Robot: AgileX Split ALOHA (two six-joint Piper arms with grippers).
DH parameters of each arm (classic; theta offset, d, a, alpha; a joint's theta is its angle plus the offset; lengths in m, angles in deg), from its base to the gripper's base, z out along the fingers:
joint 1: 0 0.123 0 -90
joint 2: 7.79 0 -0.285 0
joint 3: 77.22 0 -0.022 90
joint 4: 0 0.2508 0 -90
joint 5: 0 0 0.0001 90
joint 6: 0 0.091 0 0
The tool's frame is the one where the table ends.
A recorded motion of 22 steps. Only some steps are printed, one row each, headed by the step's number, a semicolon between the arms.
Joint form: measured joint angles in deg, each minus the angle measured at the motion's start. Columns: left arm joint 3, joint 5, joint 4, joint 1, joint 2, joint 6; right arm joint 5, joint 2, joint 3, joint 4, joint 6, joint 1.
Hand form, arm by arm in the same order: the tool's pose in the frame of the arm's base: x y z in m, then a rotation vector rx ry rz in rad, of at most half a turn. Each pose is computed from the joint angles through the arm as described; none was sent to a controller.
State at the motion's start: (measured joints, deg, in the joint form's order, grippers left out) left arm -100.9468 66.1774 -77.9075 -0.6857 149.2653 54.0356; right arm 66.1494 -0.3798 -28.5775 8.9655 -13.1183 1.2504
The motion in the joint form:
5: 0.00 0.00 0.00 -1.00 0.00 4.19; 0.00 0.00 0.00 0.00 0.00 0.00
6: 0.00 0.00 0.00 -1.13 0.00 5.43; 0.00 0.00 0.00 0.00 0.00 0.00
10: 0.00 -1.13 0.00 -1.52 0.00 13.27; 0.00 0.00 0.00 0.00 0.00 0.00
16: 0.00 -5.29 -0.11 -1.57 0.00 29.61; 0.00 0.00 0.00 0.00 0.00 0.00
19: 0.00 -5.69 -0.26 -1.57 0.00 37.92; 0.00 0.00 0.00 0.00 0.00 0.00
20: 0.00 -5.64 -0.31 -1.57 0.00 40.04; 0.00 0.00 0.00 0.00 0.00 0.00
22: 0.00 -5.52 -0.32 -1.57 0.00 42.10; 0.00 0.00 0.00 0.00 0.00 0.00
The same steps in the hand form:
5: 0.4721 -0.0954 0.0402 0.2364 2.4309 -1.5199; -0.0108 0.0127 0.2703 -0.2820 2.1038 0.0672
6: 0.4719 -0.0964 0.0402 0.2647 2.4210 -1.5118; -0.0108 0.0127 0.2703 -0.2820 2.1038 0.0672
10: 0.4725 -0.0990 0.0392 0.4186 2.3567 -1.4319; -0.0108 0.0127 0.2703 -0.2820 2.1038 0.0672
16: 0.4774 -0.0967 0.0357 0.6864 2.2172 -1.2138; -0.0108 0.0127 0.2703 -0.2820 2.1038 0.0672
19: 0.4780 -0.0964 0.0355 0.8257 2.1291 -1.1343; -0.0108 0.0127 0.2703 -0.2820 2.1038 0.0672
20: 0.4779 -0.0965 0.0356 0.8610 2.1045 -1.1166; -0.0108 0.0127 0.2703 -0.2820 2.1038 0.0672
22: 0.4778 -0.0966 0.0357 0.8960 2.0799 -1.1005; -0.0108 0.0127 0.2703 -0.2820 2.1038 0.0672

